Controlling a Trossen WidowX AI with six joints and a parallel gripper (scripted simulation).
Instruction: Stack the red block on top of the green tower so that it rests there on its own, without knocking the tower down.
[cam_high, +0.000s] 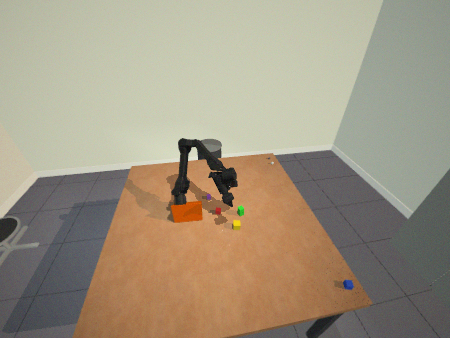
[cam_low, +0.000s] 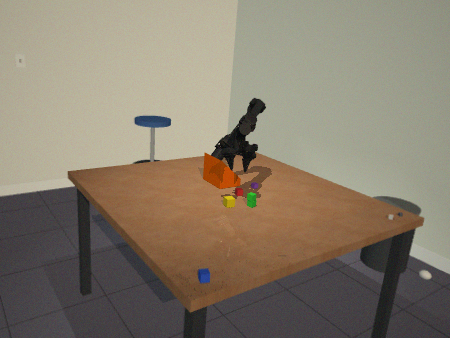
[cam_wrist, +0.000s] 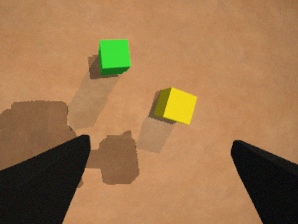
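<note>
My gripper tip is now 14 cm above the red block, 7 cm to the right of it and 6 cm past it. The rest, counted from my gripper tip: yellow cube 13 cm below, 7 cm to the right, 3 cm ahead; then purple cube 21 cm to the left, 14 cm below, 11 cm behind; then blue cube 51 cm to the right, 47 cm ahead, 14 cm below.
</note>
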